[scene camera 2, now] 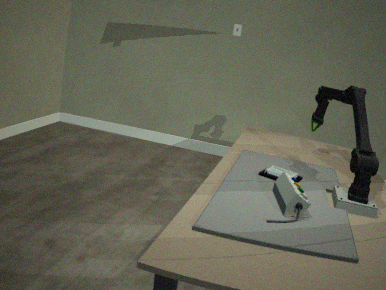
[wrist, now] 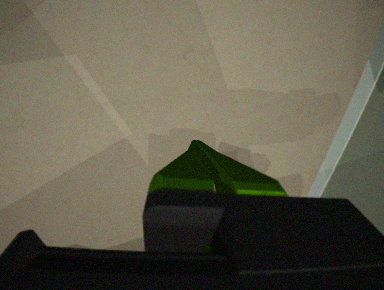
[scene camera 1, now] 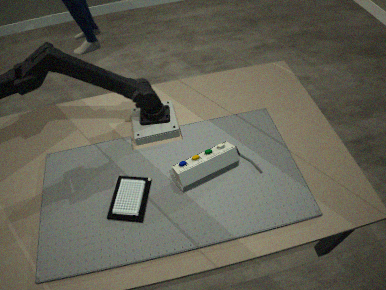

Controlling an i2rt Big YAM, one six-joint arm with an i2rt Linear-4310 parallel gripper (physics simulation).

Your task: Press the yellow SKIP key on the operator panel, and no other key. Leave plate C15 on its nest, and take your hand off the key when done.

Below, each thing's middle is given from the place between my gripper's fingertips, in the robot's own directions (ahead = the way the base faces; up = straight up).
Scene:
Now: the white well plate (scene camera 1: pixel 130 192) 620 mm to the left of my hand, 100 mm below it and 50 mm ahead of it.

